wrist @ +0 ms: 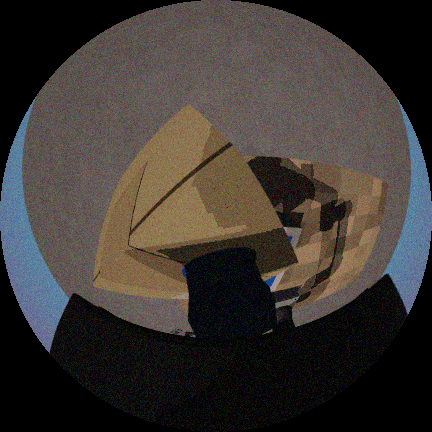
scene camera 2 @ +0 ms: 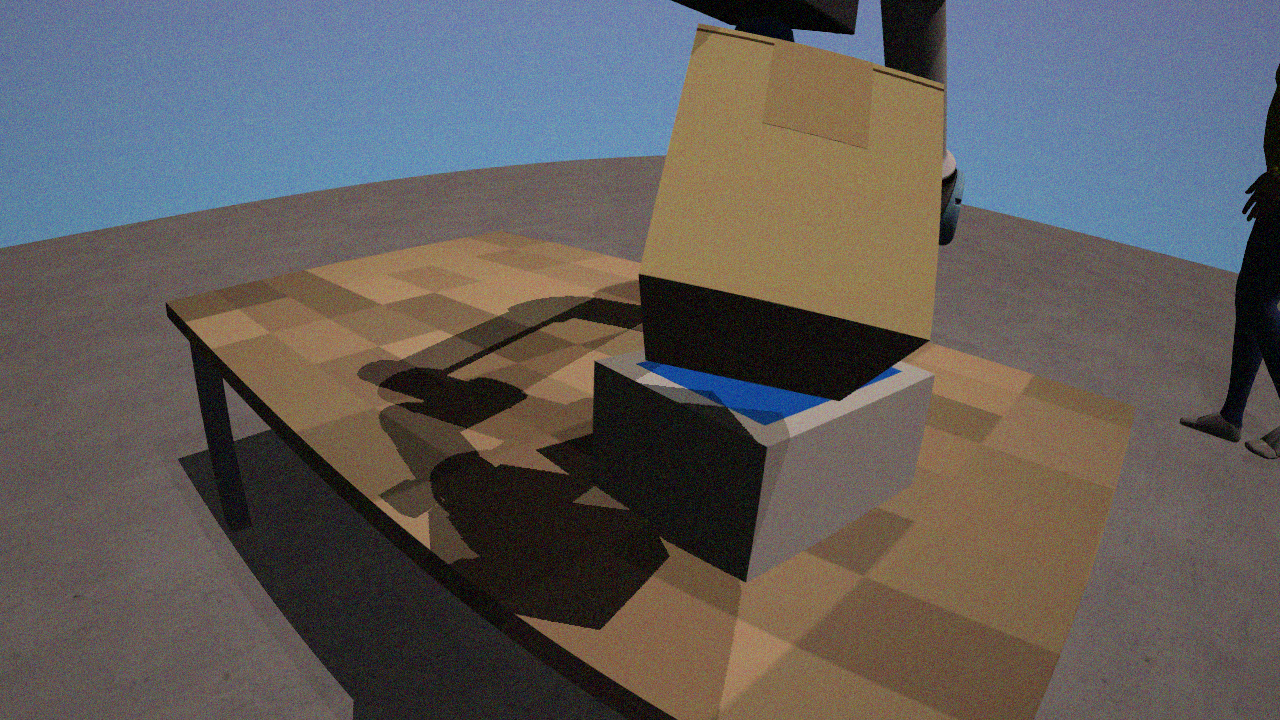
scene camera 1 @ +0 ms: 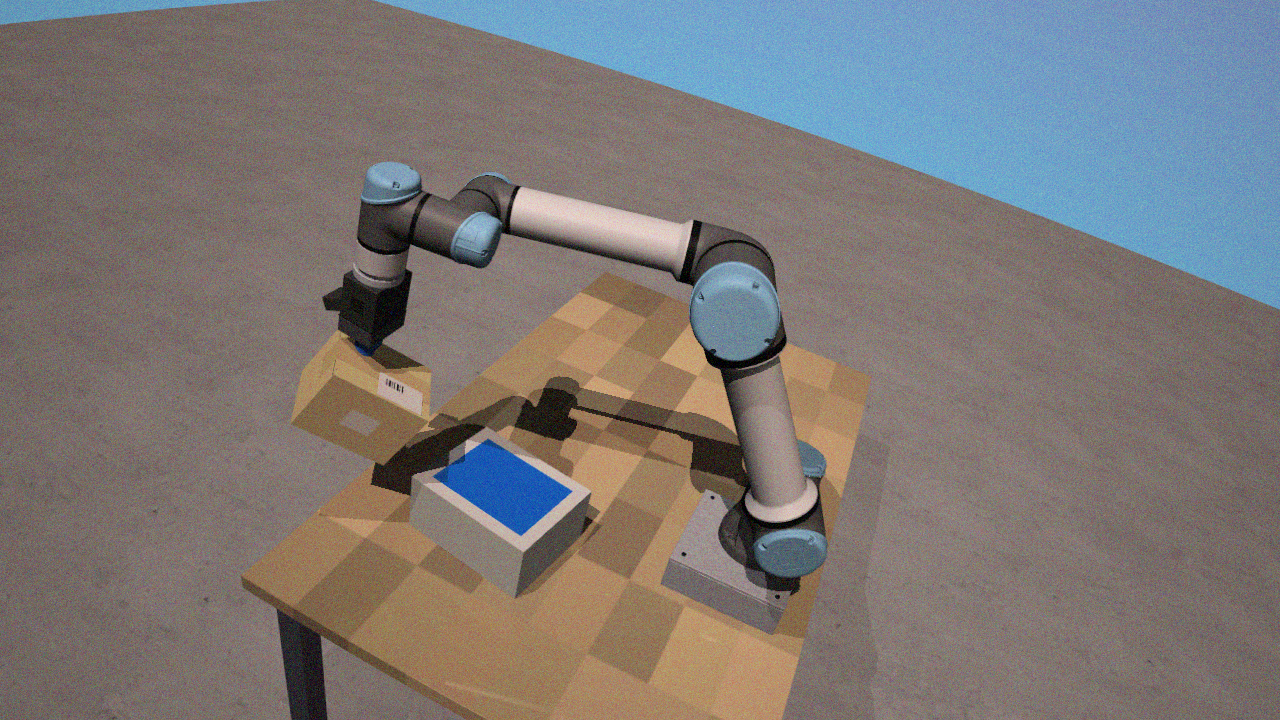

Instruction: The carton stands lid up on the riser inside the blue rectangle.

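Seen in the pictures: hand, its tool point: (wrist: 233, 256) (scene camera 1: 368, 351); arm's base, origin of its link: (wrist: 277, 312).
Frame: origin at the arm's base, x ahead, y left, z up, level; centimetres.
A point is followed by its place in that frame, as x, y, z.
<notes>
A tan carton (scene camera 1: 362, 402) {62.3, 35.9, 24.9} (scene camera 2: 805, 197) {72.7, 35.3, 24.2} (wrist: 200, 195) hangs tilted from my suction gripper (scene camera 1: 365, 347) (scene camera 2: 766, 30) (wrist: 221, 252). The cup is on its upper face, so my gripper is shut on the carton. A barcode label and a pale patch show on it in scene camera 1, a tape strip in scene camera 2. The light grey riser (scene camera 1: 465, 535) {45.8, 28.9, -0.2} (scene camera 2: 841, 461) {48.7, 28.4, 0.5} stands on the table, and the blue rectangle (scene camera 1: 508, 484) {44.0, 18.4, 4.9} (scene camera 2: 769, 404) {52.3, 22.8, 4.9} lies on its top. In scene camera 1 the carton hangs up and left of the riser; in scene camera 2 it covers part of the blue.
The checkered wooden table (scene camera 1: 358, 617) {53.3, 48.1, -7.1} (scene camera 2: 975, 546) {41.1, 40.8, -7.1} bears the riser and my arm's grey base plate (scene camera 1: 716, 573) {4.6, 12.3, 0.3}. The forearm (scene camera 1: 599, 228) {38.9, 13.2, 54.8} reaches high across the table. A dark standing figure (scene camera 2: 1253, 295) is on the floor at the right in scene camera 2.
</notes>
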